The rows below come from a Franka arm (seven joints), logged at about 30 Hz.
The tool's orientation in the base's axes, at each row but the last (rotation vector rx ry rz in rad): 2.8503, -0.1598, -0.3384; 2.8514, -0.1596, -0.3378; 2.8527, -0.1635, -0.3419; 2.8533, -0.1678, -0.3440; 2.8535, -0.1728, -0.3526; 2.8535, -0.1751, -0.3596; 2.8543, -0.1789, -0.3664; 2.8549, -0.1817, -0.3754; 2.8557, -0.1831, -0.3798
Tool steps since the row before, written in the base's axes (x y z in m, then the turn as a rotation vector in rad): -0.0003, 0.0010, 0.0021, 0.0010, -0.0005, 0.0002; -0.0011, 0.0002, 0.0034, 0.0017, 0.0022, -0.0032; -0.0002, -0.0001, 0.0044, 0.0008, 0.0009, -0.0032; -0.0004, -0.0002, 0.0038, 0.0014, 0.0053, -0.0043; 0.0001, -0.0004, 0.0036, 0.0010, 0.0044, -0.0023; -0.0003, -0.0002, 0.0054, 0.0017, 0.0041, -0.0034; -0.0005, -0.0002, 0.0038, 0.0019, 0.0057, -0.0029; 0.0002, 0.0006, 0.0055, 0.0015, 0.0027, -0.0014; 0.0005, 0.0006, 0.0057, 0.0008, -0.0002, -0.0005
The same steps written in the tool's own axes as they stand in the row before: -0.0009, -0.0004, -0.0021, 0.0010, 0.0005, -0.0003; -0.0018, 0.0008, -0.0030, 0.0020, -0.0031, 0.0020; -0.0011, 0.0013, -0.0041, 0.0013, -0.0018, 0.0026; -0.0012, 0.0013, -0.0034, 0.0015, -0.0064, 0.0024; -0.0006, 0.0013, -0.0033, 0.0008, -0.0049, 0.0008; -0.0015, 0.0017, -0.0049, 0.0018, -0.0050, 0.0018; -0.0013, 0.0013, -0.0034, 0.0016, -0.0064, 0.0009; -0.0012, 0.0009, -0.0053, 0.0014, -0.0031, 0.0003; -0.0010, 0.0009, -0.0056, 0.0009, 0.0000, 0.0003
